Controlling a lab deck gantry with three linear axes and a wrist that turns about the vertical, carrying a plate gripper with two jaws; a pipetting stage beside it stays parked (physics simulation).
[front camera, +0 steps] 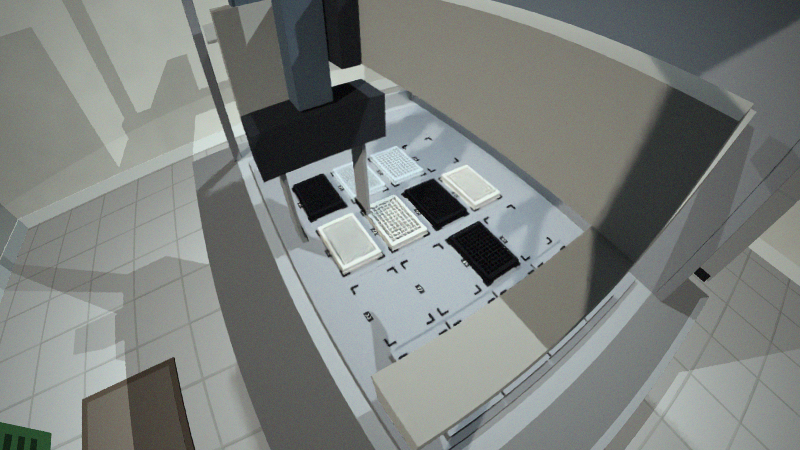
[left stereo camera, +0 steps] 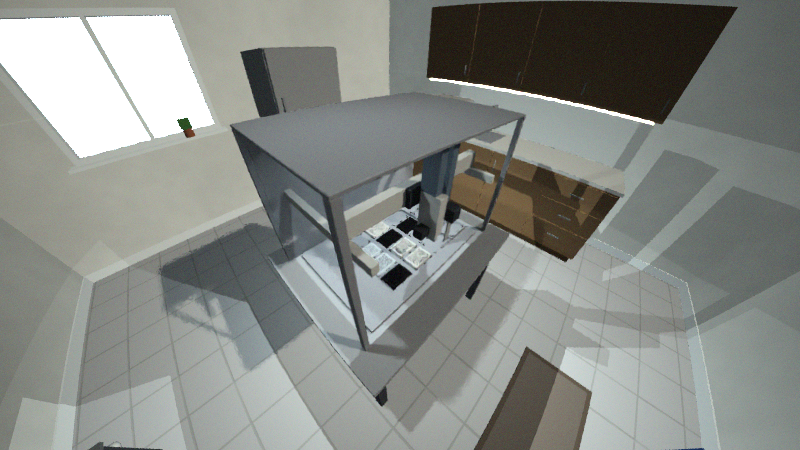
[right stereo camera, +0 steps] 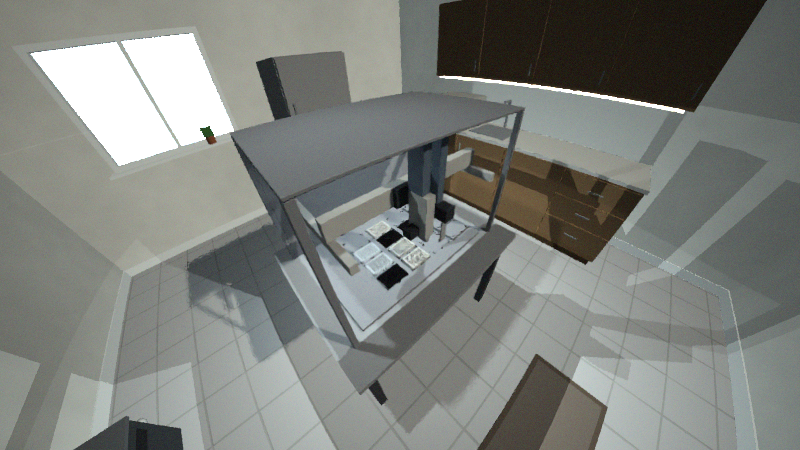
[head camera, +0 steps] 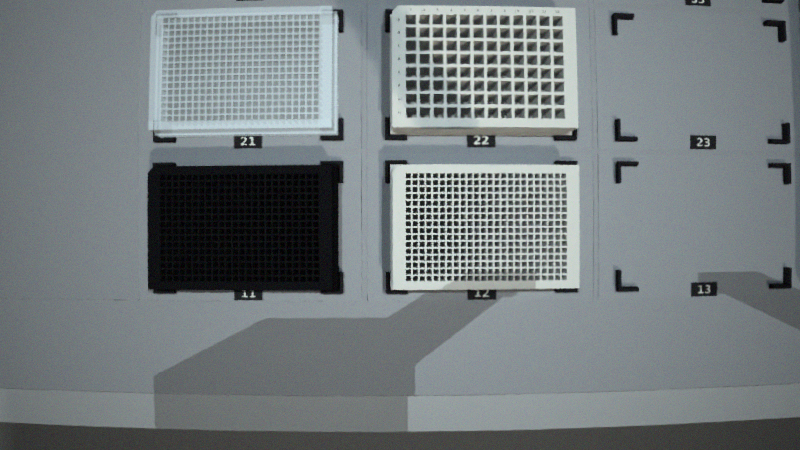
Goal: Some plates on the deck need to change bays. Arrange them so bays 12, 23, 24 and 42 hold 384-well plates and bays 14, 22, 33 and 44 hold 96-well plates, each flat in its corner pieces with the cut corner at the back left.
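Seen in the pictures: gripper, fingertip midpoint: [front camera: 332, 220] [right stereo camera: 433, 234]; robot's base, link origin: [front camera: 293, 189] [left stereo camera: 393, 289] [right stereo camera: 388, 289] [head camera: 160, 288].
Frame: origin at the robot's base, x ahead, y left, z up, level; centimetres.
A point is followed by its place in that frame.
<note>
My gripper [front camera: 335, 226] {y 0.0, x 30.0, z 15.6 cm} is open and empty, its jaws hanging above the front left of the deck. In the head view, bay 12 holds a cream 384-well plate [head camera: 485, 226] {y 4.3, x 22.7, z 1.4 cm} [front camera: 349, 243] {y 4.1, x 23.9, z 1.3 cm}, bay 22 a cream 96-well plate [head camera: 485, 67] {y 14.9, x 22.8, z 1.4 cm} [front camera: 398, 222] {y 15.5, x 23.8, z 0.7 cm}, bay 11 a black 384-well plate [head camera: 240, 226] {y 4.4, x 6.5, z 1.2 cm} [front camera: 318, 197] {y 4.0, x 7.8, z 1.3 cm}, and bay 21 a clear 384-well plate [head camera: 243, 69] {y 14.9, x 6.6, z 1.3 cm}. Bays 13 and 23 show bare corner pieces. Further back are a clear plate [front camera: 396, 163] {y 25.6, x 6.8, z 1.3 cm}, a black plate [front camera: 435, 202] {y 25.1, x 23.7, z 1.5 cm} and a cream plate [front camera: 471, 186] {y 35.8, x 23.7, z 1.4 cm}. Another black plate [front camera: 482, 251] {y 24.9, x 39.7, z 1.4 cm} lies at bay 33.
A beige block [front camera: 464, 369] {y -5.8, x 62.2, z 40.0 cm} in the foreground of the front view hides part of the deck's right side. A beige wall panel [front camera: 503, 83] runs along the back. A grey roof [left stereo camera: 369, 139] {y 4.4, x -5.2, z 69.1 cm} [right stereo camera: 369, 134] {y 3.9, x 2.7, z 69.1 cm} on posts covers the deck.
</note>
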